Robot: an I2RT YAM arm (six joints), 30 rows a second.
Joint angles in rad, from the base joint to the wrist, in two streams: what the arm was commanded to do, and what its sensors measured. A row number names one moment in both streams.
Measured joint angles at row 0:
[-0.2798, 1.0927, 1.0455, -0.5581, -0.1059, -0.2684]
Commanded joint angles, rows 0 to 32:
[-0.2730, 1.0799, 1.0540, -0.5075, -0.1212, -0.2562]
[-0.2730, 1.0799, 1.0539, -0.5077, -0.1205, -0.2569]
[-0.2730, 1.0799, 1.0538, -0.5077, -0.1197, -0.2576]
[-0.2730, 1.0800, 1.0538, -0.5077, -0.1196, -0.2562]
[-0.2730, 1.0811, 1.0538, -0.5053, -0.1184, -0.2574]
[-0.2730, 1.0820, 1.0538, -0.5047, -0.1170, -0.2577]
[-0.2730, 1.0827, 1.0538, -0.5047, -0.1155, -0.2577]
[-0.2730, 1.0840, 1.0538, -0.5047, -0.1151, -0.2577]
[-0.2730, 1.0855, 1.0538, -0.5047, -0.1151, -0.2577]
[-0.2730, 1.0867, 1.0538, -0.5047, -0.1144, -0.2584]
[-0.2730, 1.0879, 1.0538, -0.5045, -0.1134, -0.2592]
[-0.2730, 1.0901, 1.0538, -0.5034, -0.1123, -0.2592]
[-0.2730, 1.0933, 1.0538, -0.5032, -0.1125, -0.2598]
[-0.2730, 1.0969, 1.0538, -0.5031, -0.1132, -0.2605]
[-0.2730, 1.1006, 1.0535, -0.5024, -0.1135, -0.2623]
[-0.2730, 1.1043, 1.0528, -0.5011, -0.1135, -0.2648]
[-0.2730, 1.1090, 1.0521, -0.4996, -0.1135, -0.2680]
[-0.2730, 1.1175, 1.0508, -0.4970, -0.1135, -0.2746]
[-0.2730, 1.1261, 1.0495, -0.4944, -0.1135, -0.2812]
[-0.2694, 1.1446, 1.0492, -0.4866, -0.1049, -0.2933]
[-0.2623, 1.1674, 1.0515, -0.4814, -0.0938, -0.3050]
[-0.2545, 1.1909, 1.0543, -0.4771, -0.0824, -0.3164]
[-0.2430, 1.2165, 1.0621, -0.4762, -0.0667, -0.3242]
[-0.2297, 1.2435, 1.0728, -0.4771, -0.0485, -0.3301]
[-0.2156, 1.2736, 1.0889, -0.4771, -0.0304, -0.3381]
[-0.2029, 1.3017, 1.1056, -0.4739, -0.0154, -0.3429]
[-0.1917, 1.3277, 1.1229, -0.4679, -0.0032, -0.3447]
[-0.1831, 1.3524, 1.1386, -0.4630, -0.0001, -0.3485]
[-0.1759, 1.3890, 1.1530, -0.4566, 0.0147, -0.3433]
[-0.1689, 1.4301, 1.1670, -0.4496, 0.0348, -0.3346]
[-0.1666, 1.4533, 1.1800, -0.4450, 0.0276, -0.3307]
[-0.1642, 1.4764, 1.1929, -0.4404, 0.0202, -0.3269]
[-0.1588, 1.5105, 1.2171, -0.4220, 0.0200, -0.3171]
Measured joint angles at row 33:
[-0.1753, 1.4480, 1.1060, -0.5104, -0.0076, -0.3237]
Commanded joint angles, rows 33 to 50:
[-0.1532, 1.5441, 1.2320, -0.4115, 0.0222, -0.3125]
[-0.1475, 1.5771, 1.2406, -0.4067, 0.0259, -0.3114]
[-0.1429, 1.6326, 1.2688, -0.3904, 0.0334, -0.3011]
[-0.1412, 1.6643, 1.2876, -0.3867, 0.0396, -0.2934]
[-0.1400, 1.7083, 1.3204, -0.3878, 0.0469, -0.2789]
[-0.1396, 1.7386, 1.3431, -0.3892, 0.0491, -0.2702]
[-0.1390, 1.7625, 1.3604, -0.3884, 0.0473, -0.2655]
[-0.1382, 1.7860, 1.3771, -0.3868, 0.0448, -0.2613]
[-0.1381, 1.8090, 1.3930, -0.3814, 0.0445, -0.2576]
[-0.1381, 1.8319, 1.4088, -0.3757, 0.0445, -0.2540]
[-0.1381, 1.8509, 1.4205, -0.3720, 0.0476, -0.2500]
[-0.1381, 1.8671, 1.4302, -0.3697, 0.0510, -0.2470]
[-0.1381, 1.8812, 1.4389, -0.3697, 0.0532, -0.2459]
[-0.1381, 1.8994, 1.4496, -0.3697, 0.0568, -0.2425]
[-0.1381, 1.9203, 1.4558, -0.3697, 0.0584, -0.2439]
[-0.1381, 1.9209, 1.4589, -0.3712, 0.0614, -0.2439]
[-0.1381, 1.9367, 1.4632, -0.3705, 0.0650, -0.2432]
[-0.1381, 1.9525, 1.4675, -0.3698, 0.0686, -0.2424]
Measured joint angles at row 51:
[-0.1459, 1.9549, 1.4053, -0.4044, 0.0530, -0.2636]
